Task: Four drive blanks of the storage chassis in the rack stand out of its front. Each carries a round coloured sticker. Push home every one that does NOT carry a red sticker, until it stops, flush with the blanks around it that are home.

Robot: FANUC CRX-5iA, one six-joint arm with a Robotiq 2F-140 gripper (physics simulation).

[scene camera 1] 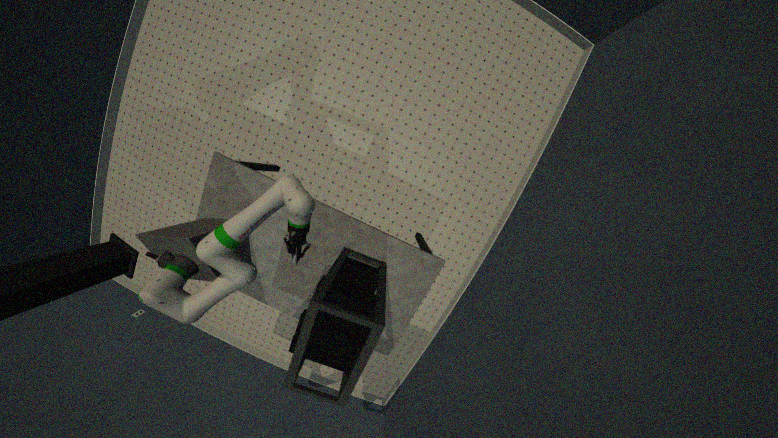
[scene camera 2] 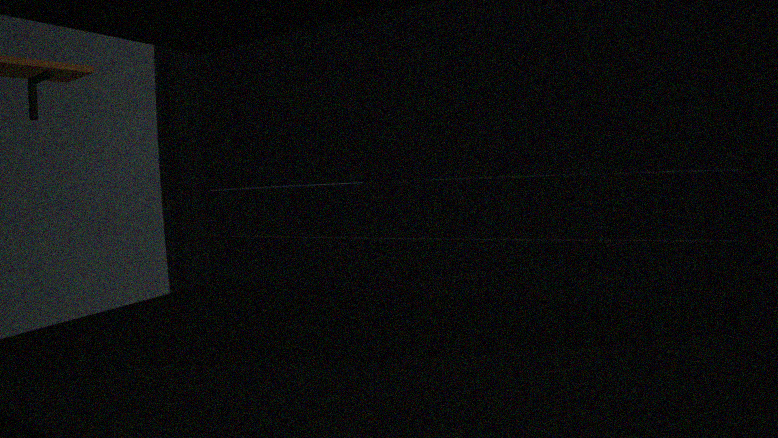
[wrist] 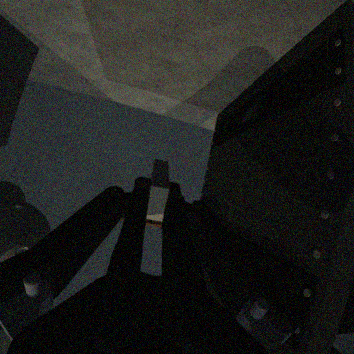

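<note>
The rack is a tall dark frame, right of the arm in scene camera 1 and along the right side of the wrist view, with a row of small round screws. Dark parts stick out on its left side; I cannot tell what they are. The drive blanks and their stickers cannot be made out in any view; the rack's face is too dark. My gripper is shut and empty, to the left of the rack and apart from it in scene camera 1. Scene camera 2 does not show the gripper or rack.
The rack stands by a grey mat on a perforated light floor. A dark wedge-shaped block lies beside the arm. A black beam enters from the left. Black bars lie at the mat's edge. A wooden shelf hangs on a wall.
</note>
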